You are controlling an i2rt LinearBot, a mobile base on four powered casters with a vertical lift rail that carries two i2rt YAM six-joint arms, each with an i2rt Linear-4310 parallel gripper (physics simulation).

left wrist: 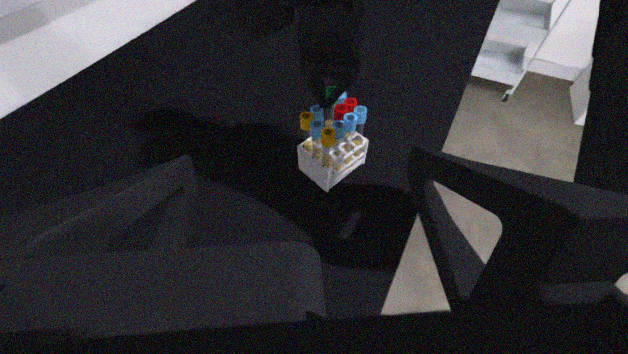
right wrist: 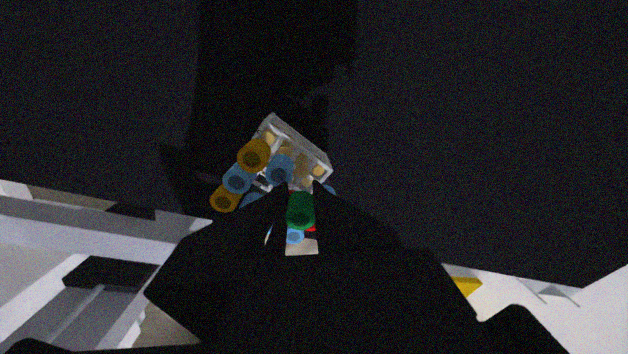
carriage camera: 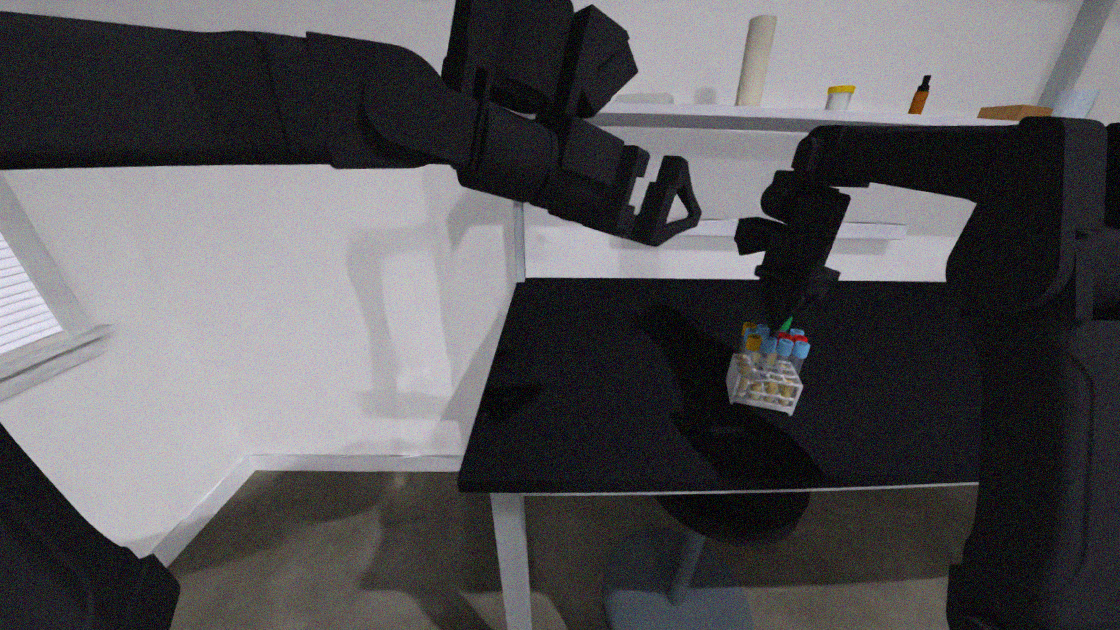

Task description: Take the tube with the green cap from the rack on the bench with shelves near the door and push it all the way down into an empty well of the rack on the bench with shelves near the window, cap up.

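Places are measured from the left arm's base along level axes (x left, y back, z up), in millimetres.
Pixels of known places: left gripper, fingertip midpoint: [left wrist: 303, 162] [carriage camera: 658, 211]; right gripper, fingertip midpoint: [left wrist: 325, 102] [right wrist: 300, 187] [carriage camera: 776, 327].
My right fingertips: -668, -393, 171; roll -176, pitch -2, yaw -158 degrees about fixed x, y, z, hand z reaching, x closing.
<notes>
Behind a point stands the place of what it marks, as x, y, z.
The tube with the green cap [carriage camera: 786, 322] @[-668, -375, 190] [left wrist: 330, 93] @[-662, -383, 195] [right wrist: 301, 210] @[-668, -392, 196] is between the fingers of my right gripper [right wrist: 300, 187] @[-668, -393, 171], which is shut on it. Its cap is up and slightly tilted, over the far side of the white rack [carriage camera: 765, 402] @[-649, -338, 67] [left wrist: 314, 167] @[-611, -380, 92] [right wrist: 300, 136] @[-665, -403, 66]. Its lower end is hidden, so I cannot tell whether it sits in a well. The rack holds several tubes with blue, red and orange caps and stands on the black bench [carriage camera: 587, 376] @[-375, -425, 52]. My left gripper [carriage camera: 665, 199] @[-425, -283, 362] is open and empty, in the air left of the rack and above the bench.
A wall shelf [carriage camera: 704, 117] @[-612, -701, 490] behind the bench carries a paper roll [carriage camera: 756, 61] @[-734, -780, 607], a yellow-lidded jar [carriage camera: 838, 98] @[-934, -778, 545] and an orange bottle [carriage camera: 919, 97] @[-1130, -788, 557]. A round stool [carriage camera: 736, 513] @[-668, -336, -202] stands at the bench's front edge. A window [carriage camera: 23, 293] @[1040, -648, 112] is at the far left.
</notes>
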